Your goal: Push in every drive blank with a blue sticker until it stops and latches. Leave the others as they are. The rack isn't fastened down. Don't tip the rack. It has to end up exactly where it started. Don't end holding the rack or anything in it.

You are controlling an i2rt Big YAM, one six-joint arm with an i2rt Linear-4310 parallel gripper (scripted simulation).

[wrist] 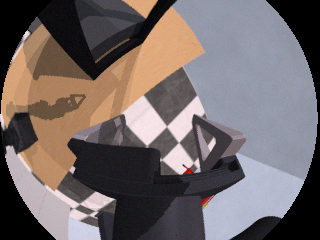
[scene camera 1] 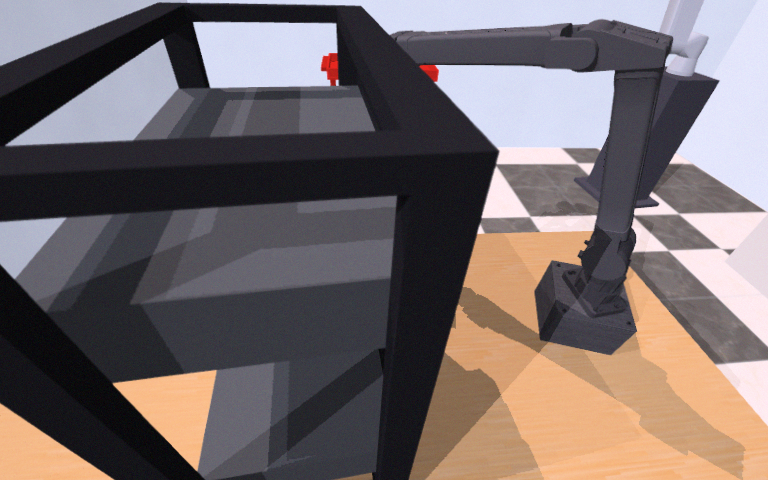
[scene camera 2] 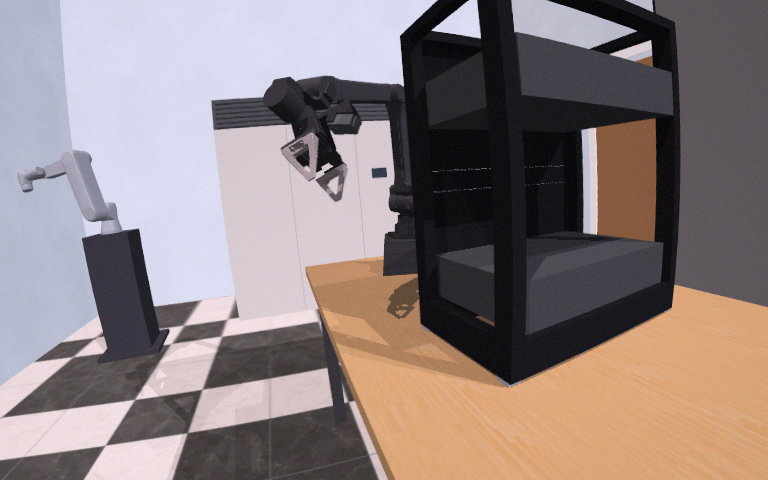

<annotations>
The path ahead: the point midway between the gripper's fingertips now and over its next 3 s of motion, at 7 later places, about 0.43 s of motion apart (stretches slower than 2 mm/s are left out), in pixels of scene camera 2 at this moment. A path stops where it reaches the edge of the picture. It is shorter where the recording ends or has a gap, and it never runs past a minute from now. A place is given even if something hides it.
The gripper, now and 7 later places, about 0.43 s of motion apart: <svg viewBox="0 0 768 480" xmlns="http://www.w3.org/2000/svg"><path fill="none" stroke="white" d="M325 190L327 185L333 159L350 115L378 104L400 115L410 126L413 129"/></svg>
</annotations>
